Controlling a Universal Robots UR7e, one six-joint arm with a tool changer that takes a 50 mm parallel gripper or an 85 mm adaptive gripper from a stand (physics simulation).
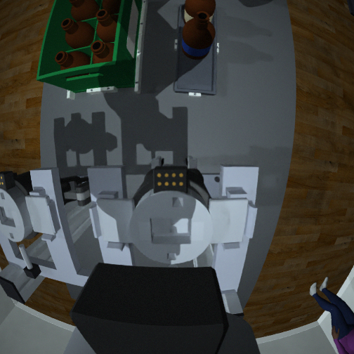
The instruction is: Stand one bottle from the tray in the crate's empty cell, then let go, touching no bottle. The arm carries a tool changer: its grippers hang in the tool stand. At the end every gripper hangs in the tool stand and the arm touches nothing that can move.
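A green crate (131,75) with several brown bottles stands at the upper left; its far end is cut off. A dark tray (195,80) at the top holds a brown bottle with a blue band (196,47) and another brown bottle (202,7) behind it. The tool stand (239,180) spans the lower part. My gripper (175,161) hangs in it, apart from the arm, its round coupling plate and gold contacts uncovered. Its two fingertips show apart, with no object visible between them. The black arm end (150,295) is at the bottom, carrying no gripper.
Another gripper with a round coupling plate (15,212) hangs in the stand at the left edge. The grey table (240,115) ends at the wooden floor on the right. A person (337,310) shows at the lower right.
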